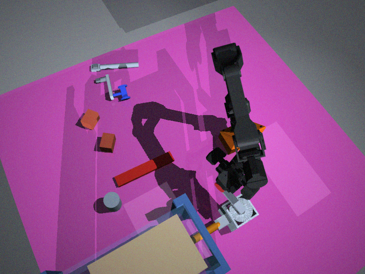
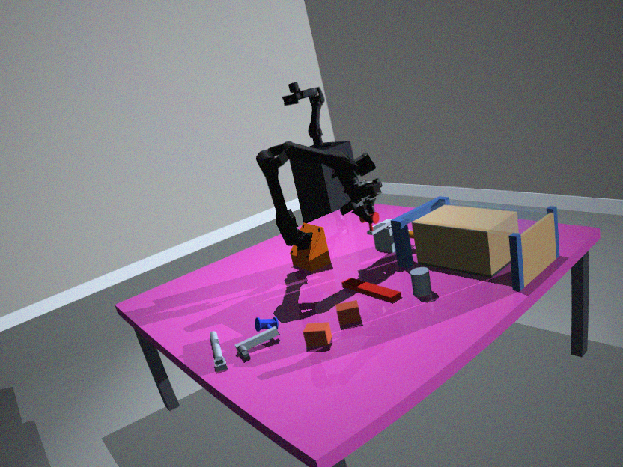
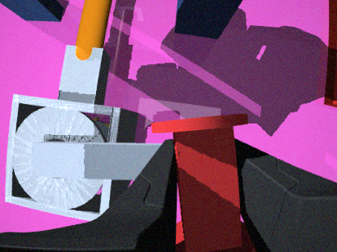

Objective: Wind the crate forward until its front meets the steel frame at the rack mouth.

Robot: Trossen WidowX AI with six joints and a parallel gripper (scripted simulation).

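My gripper tip is now 4 cm to the right of the winch handle, 3 cm above it and 2 cm past it. The rest, counted from my gripper tip: red knob 2 cm behind; then blue steel frame 14 cm ahead, 8 cm to the left, 2 cm below; then grey winch 10 cm below, 9 cm to the left, 4 cm behind.
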